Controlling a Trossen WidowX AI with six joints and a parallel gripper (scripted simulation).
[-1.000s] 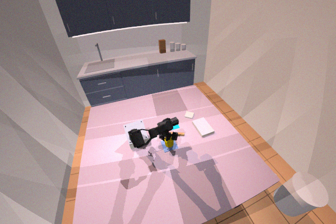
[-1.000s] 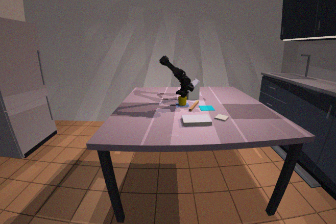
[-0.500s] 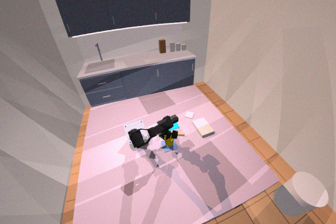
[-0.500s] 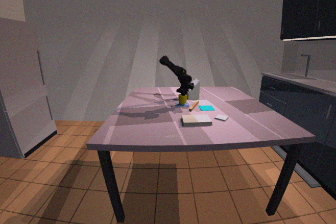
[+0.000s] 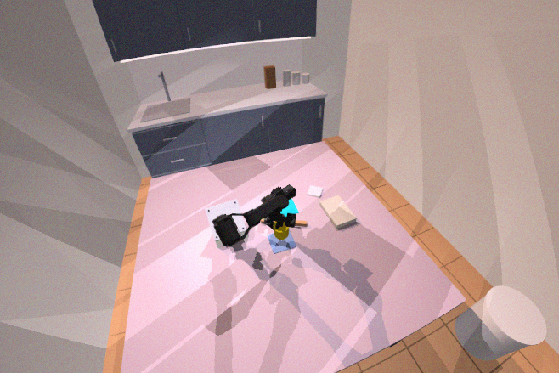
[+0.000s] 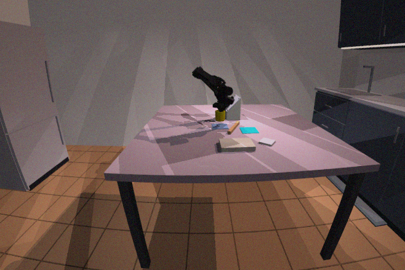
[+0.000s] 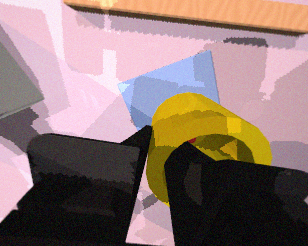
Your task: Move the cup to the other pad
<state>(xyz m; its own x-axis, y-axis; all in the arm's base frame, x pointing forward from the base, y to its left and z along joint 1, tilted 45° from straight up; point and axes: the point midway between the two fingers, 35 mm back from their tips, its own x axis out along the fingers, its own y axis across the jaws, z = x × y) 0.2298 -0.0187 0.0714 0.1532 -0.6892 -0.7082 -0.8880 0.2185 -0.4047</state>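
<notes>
Right now the cyan pad is 10 cm ahead of my gripper tip, 18 cm to the left of it and 9 cm below it. From my gripper tip the other things lie so: yellow cup: 2 cm ahead, 1 cm to the right; light blue pad: 2 cm ahead, 2 cm to the right, 9 cm below; wooden stick: 6 cm ahead, 8 cm to the left, 8 cm below.
</notes>
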